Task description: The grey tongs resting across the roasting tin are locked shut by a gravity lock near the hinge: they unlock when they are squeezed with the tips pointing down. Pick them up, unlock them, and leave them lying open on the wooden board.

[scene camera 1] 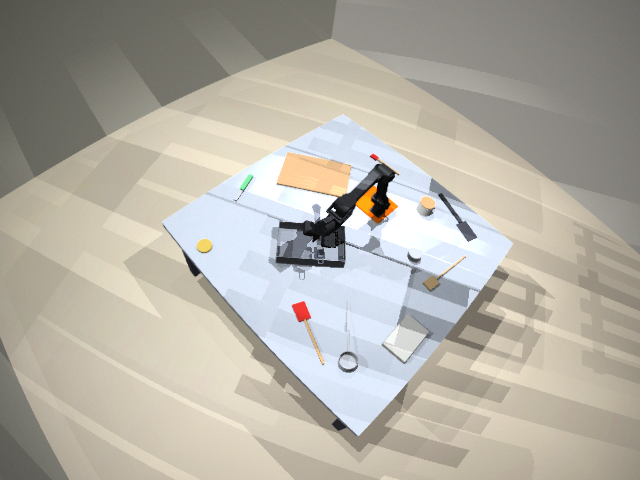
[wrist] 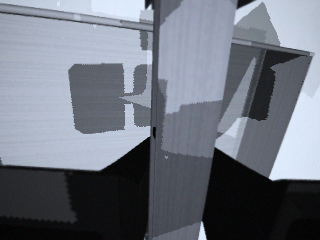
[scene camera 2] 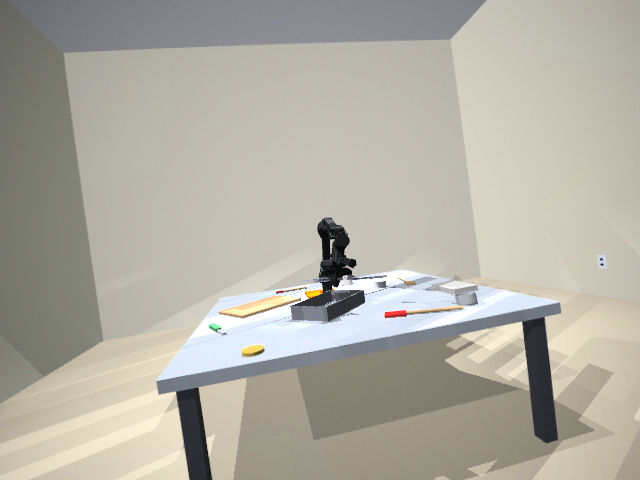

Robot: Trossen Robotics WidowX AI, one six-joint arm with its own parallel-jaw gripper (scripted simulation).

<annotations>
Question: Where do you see a wooden board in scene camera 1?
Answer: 328,177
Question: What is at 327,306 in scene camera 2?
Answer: A roasting tin.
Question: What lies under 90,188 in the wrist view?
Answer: My gripper.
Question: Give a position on a wooden board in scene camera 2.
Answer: At 243,311
</annotations>
